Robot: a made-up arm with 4 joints.
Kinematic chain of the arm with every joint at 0, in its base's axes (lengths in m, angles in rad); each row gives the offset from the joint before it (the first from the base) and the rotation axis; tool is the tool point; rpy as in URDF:
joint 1: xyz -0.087 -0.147 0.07 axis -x
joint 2: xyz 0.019 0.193 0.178 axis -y
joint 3: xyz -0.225 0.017 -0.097 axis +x
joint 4: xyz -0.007 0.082 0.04 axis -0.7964 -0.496 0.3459
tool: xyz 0.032 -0.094 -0.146 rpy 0 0 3.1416
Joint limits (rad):
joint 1: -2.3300..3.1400
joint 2: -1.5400..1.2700
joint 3: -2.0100..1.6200
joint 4: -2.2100..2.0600
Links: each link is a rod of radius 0.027 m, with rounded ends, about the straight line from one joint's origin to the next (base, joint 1, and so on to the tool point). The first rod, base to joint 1, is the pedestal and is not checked.
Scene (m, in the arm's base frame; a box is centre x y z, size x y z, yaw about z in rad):
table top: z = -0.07
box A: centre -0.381 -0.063 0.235 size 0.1 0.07 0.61 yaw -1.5
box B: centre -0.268 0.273 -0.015 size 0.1 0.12 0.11 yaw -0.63
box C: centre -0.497 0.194 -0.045 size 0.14 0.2 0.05 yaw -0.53
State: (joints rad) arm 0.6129 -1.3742 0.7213 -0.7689
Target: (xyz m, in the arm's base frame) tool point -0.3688 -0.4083 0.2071
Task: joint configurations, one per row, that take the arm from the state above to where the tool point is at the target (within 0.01 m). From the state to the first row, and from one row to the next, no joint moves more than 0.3 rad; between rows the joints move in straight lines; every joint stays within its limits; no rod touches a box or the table.
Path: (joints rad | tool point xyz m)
1: 0.3297 -1.4006 0.5809 -0.7730 | -0.2681 0.3297 0.3544
2: 0.0465 -1.4269 0.4405 -0.7771 | -0.2813 0.2222 0.4793
3: -0.2368 -1.4533 0.3001 -0.7812 | -0.2931 0.0807 0.5670
4: -0.5200 -1.4797 0.1597 -0.7853 | -0.3030 -0.0819 0.6078
5: -0.8032 -1.5060 0.0193 -0.7894 | -0.3109 -0.2501 0.5966
6: -1.0864 -1.5324 -0.1211 -0.7935 | -0.3162 -0.4071 0.5335
7: -1.2972 -1.3435 -0.2097 -0.5944 | -0.3617 -0.4436 0.4091
8: -1.5080 -1.1546 -0.2982 -0.3954 | -0.3782 -0.4379 0.2956
9: -1.7188 -0.9657 -0.3868 -0.1963 | -0.3688 -0.4083 0.2071

